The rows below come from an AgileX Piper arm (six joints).
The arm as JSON. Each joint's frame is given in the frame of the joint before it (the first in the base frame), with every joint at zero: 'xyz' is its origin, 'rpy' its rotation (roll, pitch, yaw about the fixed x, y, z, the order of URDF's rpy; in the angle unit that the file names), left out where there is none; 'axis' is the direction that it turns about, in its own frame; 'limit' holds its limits. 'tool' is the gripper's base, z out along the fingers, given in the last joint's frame.
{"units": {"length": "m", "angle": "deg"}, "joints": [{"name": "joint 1", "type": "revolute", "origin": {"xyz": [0.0, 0.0, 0.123]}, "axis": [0.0, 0.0, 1.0], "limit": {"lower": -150.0, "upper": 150.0}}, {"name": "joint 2", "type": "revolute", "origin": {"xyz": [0.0, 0.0, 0.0], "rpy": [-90.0, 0.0, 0.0]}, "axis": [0.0, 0.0, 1.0], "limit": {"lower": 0.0, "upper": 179.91}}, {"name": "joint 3", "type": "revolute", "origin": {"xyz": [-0.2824, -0.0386, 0.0]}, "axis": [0.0, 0.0, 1.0], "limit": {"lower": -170.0, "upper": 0.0}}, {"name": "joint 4", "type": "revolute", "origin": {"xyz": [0.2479, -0.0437, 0.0], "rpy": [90.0, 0.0, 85.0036]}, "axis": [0.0, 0.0, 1.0], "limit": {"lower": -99.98, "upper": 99.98}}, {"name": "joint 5", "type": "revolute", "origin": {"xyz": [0.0, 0.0, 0.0], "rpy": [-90.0, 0.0, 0.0]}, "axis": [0.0, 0.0, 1.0], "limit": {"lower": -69.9, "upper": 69.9}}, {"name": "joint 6", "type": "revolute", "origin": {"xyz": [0.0, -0.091, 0.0], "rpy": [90.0, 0.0, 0.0]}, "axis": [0.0, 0.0, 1.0], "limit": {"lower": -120.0, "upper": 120.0}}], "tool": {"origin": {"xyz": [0.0, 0.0, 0.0]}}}
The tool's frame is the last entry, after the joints.
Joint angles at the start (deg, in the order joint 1, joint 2, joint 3, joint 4, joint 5, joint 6):
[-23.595, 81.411, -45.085, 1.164, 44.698, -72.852]
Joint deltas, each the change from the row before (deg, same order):
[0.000, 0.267, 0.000, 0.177, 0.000, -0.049]
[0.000, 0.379, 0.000, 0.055, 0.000, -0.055]
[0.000, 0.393, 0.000, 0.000, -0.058, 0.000]
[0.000, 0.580, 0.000, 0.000, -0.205, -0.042]
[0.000, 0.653, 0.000, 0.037, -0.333, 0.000]
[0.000, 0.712, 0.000, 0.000, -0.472, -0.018]
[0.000, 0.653, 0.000, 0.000, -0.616, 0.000]
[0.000, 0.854, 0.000, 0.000, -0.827, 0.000]
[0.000, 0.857, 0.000, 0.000, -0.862, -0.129]
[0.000, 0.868, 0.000, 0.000, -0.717, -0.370]
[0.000, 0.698, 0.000, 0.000, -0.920, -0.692]
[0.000, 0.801, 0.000, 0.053, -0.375, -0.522]
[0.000, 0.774, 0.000, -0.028, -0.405, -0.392]
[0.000, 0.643, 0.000, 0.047, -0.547, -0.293]
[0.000, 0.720, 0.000, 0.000, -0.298, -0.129]
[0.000, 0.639, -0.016, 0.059, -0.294, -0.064]
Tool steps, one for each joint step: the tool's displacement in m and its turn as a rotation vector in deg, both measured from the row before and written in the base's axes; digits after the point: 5 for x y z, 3 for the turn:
[0.00044, 0.00002, -0.00113, 0.234, 0.188, -0.045]
[0.00053, -0.00016, -0.00161, 0.182, 0.333, 0.024]
[0.00059, -0.00026, -0.00166, 0.133, 0.307, -0.001]
[0.00103, -0.00045, -0.00242, 0.139, 0.348, 0.037]
[0.00129, -0.00053, -0.00270, 0.152, 0.283, -0.027]
[0.00151, -0.00067, -0.00293, 0.086, 0.224, 0.008]
[0.00161, -0.00072, -0.00265, 0.007, 0.038, -0.013]
[0.00210, -0.00094, -0.00349, 0.000, 0.030, -0.017]
[0.00210, -0.00095, -0.00352, -0.039, 0.010, 0.109]
[0.00186, -0.00084, -0.00365, -0.022, 0.168, 0.348]
[0.00194, -0.00088, -0.00285, -0.238, -0.150, 0.659]
[0.00125, -0.00050, -0.00352, 0.101, 0.412, 0.470]
[0.00119, -0.00057, -0.00341, 0.048, 0.375, 0.394]
[0.00129, -0.00053, -0.00278, 0.009, 0.096, 0.246]
[0.00094, -0.00042, -0.00323, 0.141, 0.397, 0.121]
[0.00093, -0.00036, -0.00281, 0.156, 0.290, 0.018]

